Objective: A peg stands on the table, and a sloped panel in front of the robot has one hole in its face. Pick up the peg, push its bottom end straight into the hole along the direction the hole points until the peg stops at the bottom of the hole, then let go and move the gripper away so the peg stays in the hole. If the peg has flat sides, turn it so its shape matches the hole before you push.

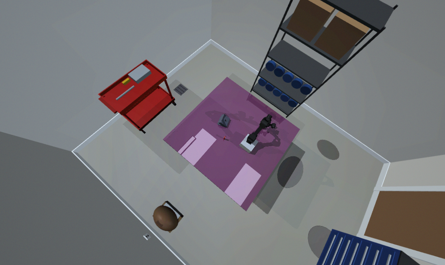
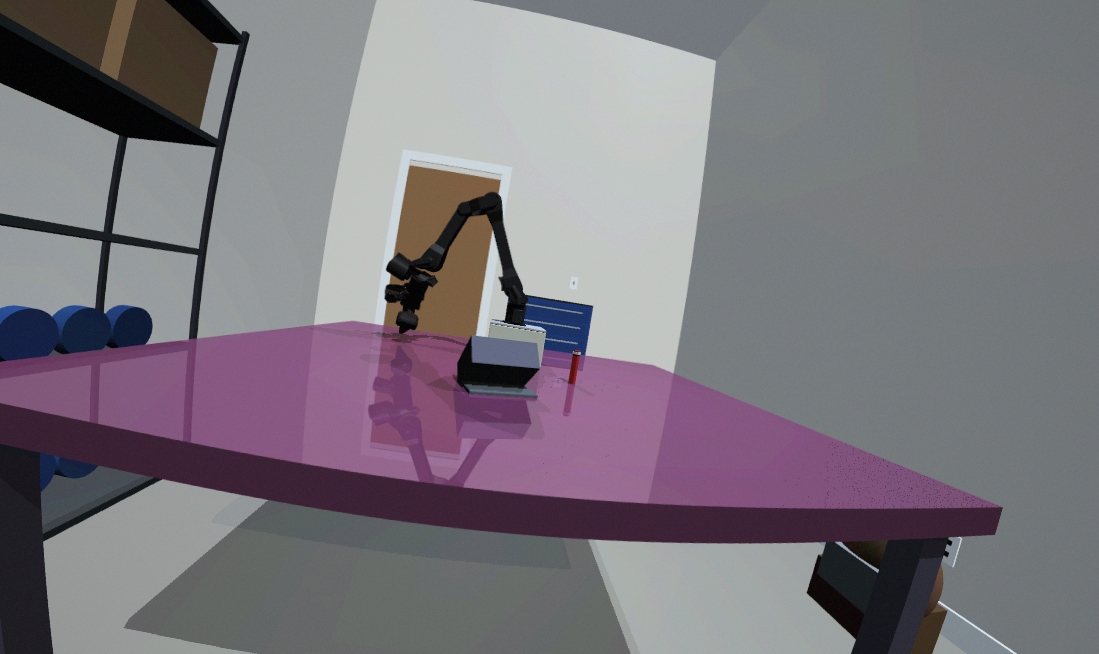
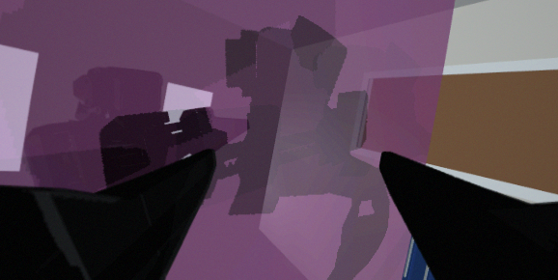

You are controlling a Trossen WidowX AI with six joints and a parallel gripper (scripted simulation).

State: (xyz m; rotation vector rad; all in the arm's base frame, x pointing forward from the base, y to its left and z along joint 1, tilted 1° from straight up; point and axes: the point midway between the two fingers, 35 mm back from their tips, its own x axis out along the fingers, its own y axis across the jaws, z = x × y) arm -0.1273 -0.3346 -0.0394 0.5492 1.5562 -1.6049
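The red peg is 430 mm ahead of my gripper tip, 460 mm to the left of it and 10 mm above it. Also, from my gripper tip: grey sloped panel 560 mm ahead, 260 mm to the left, 10 mm below.
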